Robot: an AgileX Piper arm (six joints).
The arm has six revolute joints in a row. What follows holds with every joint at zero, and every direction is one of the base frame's. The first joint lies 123.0 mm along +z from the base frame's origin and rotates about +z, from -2.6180 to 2.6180 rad. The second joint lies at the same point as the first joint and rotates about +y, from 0.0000 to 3.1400 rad. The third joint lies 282.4 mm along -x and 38.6 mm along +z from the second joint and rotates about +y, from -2.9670 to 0.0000 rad. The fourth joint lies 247.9 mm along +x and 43.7 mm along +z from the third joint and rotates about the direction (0.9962, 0, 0.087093), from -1.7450 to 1.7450 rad. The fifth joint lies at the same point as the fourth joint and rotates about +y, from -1.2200 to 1.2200 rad. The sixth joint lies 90.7 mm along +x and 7.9 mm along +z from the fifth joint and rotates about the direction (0.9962, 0, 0.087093), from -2.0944 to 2.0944 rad. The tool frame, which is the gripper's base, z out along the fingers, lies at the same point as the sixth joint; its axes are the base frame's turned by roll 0.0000, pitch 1.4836 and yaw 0.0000 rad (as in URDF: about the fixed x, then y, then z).
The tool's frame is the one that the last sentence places.
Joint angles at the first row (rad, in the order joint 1, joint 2, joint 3, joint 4, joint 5, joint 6):
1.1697, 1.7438, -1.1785, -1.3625, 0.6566, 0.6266
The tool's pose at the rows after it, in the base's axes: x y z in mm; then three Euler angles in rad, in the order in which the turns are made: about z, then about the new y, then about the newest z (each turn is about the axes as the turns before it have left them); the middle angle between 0 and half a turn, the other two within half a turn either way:
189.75 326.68 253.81 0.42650 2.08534 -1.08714
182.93 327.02 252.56 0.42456 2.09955 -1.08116
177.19 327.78 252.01 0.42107 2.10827 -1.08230
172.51 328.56 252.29 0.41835 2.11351 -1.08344
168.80 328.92 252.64 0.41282 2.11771 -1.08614
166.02 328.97 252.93 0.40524 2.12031 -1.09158
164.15 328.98 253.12 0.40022 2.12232 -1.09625
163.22 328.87 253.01 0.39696 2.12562 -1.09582
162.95 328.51 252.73 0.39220 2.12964 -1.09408
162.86 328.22 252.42 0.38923 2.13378 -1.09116
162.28 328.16 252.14 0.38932 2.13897 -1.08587
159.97 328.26 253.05 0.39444 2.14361 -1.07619
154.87 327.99 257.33 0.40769 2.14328 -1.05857
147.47 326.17 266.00 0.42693 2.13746 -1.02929
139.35 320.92 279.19 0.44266 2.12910 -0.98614
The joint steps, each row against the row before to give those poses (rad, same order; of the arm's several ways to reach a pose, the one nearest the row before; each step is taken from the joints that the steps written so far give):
0.0205, -0.0091, 0.0126, 0.0279, 0.0112, 0.0000
0.0195, -0.0050, 0.0073, 0.0238, 0.0158, -0.0005
0.0176, -0.0027, 0.0032, 0.0169, 0.0168, -0.0032
0.0148, -0.0026, 0.0004, 0.0134, 0.0147, -0.0036
0.0121, -0.0021, 0.0000, 0.0116, 0.0150, -0.0037
0.0094, -0.0016, 0.0000, 0.0084, 0.0146, -0.0037
0.0063, -0.0011, 0.0000, 0.0059, 0.0096, -0.0038
0.0029, -0.0005, 0.0000, 0.0062, 0.0049, -0.0012
0.0007, -0.0001, 0.0000, 0.0068, 0.0041, -0.0003
0.0000, 0.0000, 0.0000, 0.0064, 0.0020, -0.0002
0.0011, -0.0004, 0.0000, 0.0080, 0.0003, -0.0002
0.0058, -0.0040, 0.0001, 0.0107, 0.0014, -0.0003
0.0135, -0.0137, -0.0001, 0.0128, 0.0051, -0.0003
0.0194, -0.0268, 0.0000, 0.0170, 0.0104, -0.0003
0.0204, -0.0418, 0.0000, 0.0265, 0.0205, -0.0004

